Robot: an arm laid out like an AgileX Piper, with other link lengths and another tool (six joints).
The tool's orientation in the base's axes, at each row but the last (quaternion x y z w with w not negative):
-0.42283, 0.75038, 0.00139, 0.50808
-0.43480, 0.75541, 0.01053, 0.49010
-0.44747, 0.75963, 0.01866, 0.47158
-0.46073, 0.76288, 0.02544, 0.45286
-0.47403, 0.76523, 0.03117, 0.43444
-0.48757, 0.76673, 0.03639, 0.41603
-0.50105, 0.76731, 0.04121, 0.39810
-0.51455, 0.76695, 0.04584, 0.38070
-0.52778, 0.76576, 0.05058, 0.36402
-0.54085, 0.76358, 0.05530, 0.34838
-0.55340, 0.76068, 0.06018, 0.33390
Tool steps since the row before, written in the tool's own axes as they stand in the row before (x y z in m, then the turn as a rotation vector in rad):
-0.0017, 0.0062, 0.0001, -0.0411, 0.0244, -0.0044
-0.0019, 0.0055, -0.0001, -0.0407, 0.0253, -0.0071
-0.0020, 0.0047, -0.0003, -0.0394, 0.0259, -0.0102
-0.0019, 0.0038, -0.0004, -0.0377, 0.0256, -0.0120
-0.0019, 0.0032, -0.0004, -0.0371, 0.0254, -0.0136
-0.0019, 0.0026, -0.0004, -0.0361, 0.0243, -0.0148
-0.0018, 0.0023, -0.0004, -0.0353, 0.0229, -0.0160
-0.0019, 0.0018, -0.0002, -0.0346, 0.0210, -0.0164
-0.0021, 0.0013, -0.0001, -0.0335, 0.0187, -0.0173
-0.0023, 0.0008, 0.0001, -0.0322, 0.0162, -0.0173
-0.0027, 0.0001, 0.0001, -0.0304, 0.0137, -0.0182
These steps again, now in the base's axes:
-0.0037, 0.0051, -0.0014, -0.0137, 0.0398, 0.0231
-0.0035, 0.0046, -0.0008, -0.0163, 0.0389, 0.0238
-0.0032, 0.0040, -0.0002, -0.0191, 0.0370, 0.0243
-0.0027, 0.0033, 0.0002, -0.0204, 0.0349, 0.0243
-0.0023, 0.0029, 0.0004, -0.0213, 0.0336, 0.0250
-0.0019, 0.0025, 0.0006, -0.0214, 0.0317, 0.0254
-0.0017, 0.0023, 0.0007, -0.0211, 0.0299, 0.0262
-0.0012, 0.0022, 0.0008, -0.0199, 0.0283, 0.0267
-0.0008, 0.0021, 0.0010, -0.0186, 0.0260, 0.0274
-0.0002, 0.0022, 0.0011, -0.0166, 0.0240, 0.0273
0.0004, 0.0022, 0.0014, -0.0151, 0.0212, 0.0277

